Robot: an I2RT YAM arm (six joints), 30 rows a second.
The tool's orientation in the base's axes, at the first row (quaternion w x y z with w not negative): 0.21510, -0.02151, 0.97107, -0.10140
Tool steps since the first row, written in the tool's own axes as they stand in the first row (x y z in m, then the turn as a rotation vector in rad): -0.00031, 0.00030, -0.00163, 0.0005, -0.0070, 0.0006; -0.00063, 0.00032, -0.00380, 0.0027, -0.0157, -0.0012; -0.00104, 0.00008, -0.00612, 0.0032, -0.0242, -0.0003; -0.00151, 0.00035, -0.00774, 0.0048, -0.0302, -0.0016; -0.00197, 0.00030, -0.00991, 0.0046, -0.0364, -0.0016; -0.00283, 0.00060, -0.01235, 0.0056, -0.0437, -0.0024; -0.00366, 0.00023, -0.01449, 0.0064, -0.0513, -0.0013; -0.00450, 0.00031, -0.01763, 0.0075, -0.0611, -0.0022; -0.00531, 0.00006, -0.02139, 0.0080, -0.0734, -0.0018; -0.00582, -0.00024, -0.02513, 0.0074, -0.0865, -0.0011; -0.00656, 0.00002, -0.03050, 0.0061, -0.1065, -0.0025
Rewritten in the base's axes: -0.00041, 0.00063, 0.00151, -0.0002, -0.0070, 0.0007; -0.00103, 0.00108, 0.00356, -0.0030, -0.0154, 0.0032; -0.00164, 0.00132, 0.00584, -0.0031, -0.0239, 0.0039; -0.00190, 0.00192, 0.00742, -0.0051, -0.0297, 0.0057; -0.00240, 0.00232, 0.00954, -0.0049, -0.0357, 0.0070; -0.00265, 0.00315, 0.01200, -0.0062, -0.0428, 0.0088; -0.00280, 0.00326, 0.01432, -0.0064, -0.0505, 0.0091; -0.00336, 0.00400, 0.01743, -0.0078, -0.0600, 0.0114; -0.00422, 0.00453, 0.02115, -0.0081, -0.0722, 0.0134; -0.00533, 0.00498, 0.02474, -0.0073, -0.0851, 0.0158; -0.00693, 0.00630, 0.02976, -0.0068, -0.1043, 0.0217
